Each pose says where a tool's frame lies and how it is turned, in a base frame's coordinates. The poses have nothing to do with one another.
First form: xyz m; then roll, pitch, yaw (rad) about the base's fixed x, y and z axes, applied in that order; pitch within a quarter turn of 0, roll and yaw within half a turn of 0.
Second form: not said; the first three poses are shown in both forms.
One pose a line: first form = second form
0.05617 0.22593 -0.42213 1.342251 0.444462 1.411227 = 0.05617 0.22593 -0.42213 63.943 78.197 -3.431
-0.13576 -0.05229 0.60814 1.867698 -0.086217 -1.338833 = -0.13576 -0.05229 0.60814 95.165 106.946 -165.200
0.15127 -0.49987 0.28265 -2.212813 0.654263 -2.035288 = 0.15127 -0.49987 0.28265 -46.240 118.369 -2.147
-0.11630 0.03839 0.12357 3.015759 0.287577 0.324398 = -0.11630 0.03839 0.12357 22.992 162.055 -137.376
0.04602 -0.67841 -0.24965 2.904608 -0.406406 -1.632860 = 0.04602 -0.67841 -0.24965 151.387 153.237 -124.980
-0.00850 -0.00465 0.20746 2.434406 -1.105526 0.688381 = -0.00850 -0.00465 0.20746 161.935 109.942 -4.279
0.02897 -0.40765 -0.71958 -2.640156 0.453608 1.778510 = 0.02897 -0.40765 -0.71958 -44.596 142.019 -129.460
